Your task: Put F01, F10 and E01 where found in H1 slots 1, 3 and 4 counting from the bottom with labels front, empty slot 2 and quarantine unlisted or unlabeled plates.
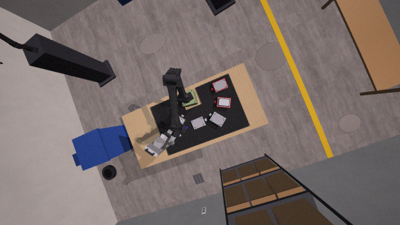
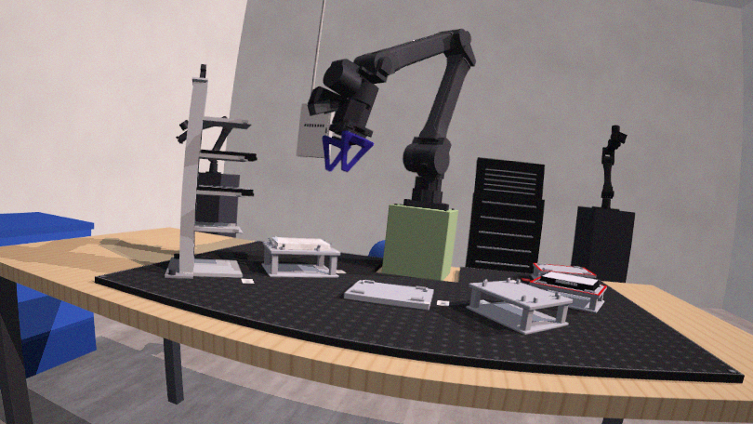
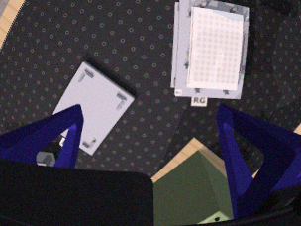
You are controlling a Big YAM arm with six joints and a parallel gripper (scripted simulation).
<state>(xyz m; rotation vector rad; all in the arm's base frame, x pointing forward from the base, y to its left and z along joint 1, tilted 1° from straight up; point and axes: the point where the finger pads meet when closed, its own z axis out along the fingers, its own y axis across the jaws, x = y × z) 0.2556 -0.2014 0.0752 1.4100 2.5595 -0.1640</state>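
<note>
Right now my hand is 70 mm past the white well plate, 90 mm to the left of it and 180 mm above it. The rest, counted from my hand: flat grey nest (60 mm ahead, 140 mm to the left, 240 mm below); RG label (120 mm behind, 250 mm below); regrip nest RG (70 mm behind, 90 mm to the right, 190 mm below).
</note>
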